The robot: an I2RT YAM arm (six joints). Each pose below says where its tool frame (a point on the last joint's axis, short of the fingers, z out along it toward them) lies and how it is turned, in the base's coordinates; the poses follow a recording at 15 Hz.
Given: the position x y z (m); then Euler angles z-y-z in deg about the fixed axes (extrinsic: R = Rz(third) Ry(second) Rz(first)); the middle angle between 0 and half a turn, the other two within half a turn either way.
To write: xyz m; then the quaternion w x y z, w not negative. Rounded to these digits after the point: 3 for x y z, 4 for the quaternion.
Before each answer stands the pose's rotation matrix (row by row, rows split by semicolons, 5 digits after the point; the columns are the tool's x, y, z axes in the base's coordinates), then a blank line. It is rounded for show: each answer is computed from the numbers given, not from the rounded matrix.
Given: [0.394, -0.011, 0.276, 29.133, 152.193, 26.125]
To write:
-0.90806 0.00200 0.41884; 0.09689 0.97387 0.20541; -0.40748 0.22711 -0.88452

[0.394, -0.011, 0.276, 0.2129, 0.0255, 0.9704, 0.1114]
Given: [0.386, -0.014, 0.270, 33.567, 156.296, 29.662]
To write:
-0.93659 0.02757 0.34933; 0.10289 0.97459 0.19895; -0.33497 0.22228 -0.91563

[0.386, -0.014, 0.270, 0.1749, 0.0333, 0.9781, 0.1077]
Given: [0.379, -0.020, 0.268, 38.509, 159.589, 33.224]
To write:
-0.95465 0.05941 0.29174; 0.11903 0.97433 0.19109; -0.27290 0.21715 -0.93722

[0.379, -0.020, 0.268, 0.1436, 0.0454, 0.9831, 0.1038]
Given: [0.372, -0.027, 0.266, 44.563, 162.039, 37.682]
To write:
-0.96532 0.09274 0.24405; 0.14103 0.97189 0.18850; -0.21971 0.21638 -0.95127

[0.372, -0.027, 0.266, 0.1176, 0.0593, 0.9860, 0.1027]
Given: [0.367, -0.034, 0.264, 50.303, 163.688, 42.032]
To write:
-0.97050 0.12085 0.20862; 0.16107 0.96886 0.18805; -0.17940 0.21611 -0.95975

[0.367, -0.034, 0.264, 0.0983, 0.0714, 0.9873, 0.1023]
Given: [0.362, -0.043, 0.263, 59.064, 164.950, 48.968]
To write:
-0.97294 0.15598 0.17046; 0.18860 0.96232 0.19587; -0.13349 0.22272 -0.96570

[0.362, -0.043, 0.263, 0.0769, 0.0872, 0.9875, 0.1060]
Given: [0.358, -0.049, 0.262, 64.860, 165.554, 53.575]
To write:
-0.97269 0.17869 0.14813; 0.20650 0.95764 0.20073; -0.10598 0.22584 -0.96838

[0.358, -0.049, 0.262, 0.0643, 0.0975, 0.9873, 0.1080]
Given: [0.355, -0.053, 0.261, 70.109, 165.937, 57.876]
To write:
-0.97187 0.19690 0.12921; 0.22052 0.95343 0.20579; -0.08267 0.22849 -0.97003

[0.355, -0.053, 0.261, 0.0537, 0.1057, 0.9868, 0.1100]
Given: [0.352, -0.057, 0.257, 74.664, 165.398, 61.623]
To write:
-0.97015 0.21084 0.11982; 0.23316 0.94680 0.22181; -0.06668 0.24313 -0.96770

[0.352, -0.057, 0.257, 0.0473, 0.1126, 0.9855, 0.1179]
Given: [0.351, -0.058, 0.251, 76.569, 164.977, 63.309]
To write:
-0.96977 0.21444 0.11643; 0.23646 0.94364 0.23159; -0.06021 0.25212 -0.96582

[0.351, -0.058, 0.251, 0.0448, 0.1145, 0.9848, 0.1228]
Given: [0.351, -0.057, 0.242, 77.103, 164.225, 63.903]
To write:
-0.96988 0.21220 0.11959; 0.23590 0.94061 0.24414; -0.06068 0.26500 -0.96234

[0.351, -0.057, 0.242, 0.0458, 0.1138, 0.9840, 0.1294]
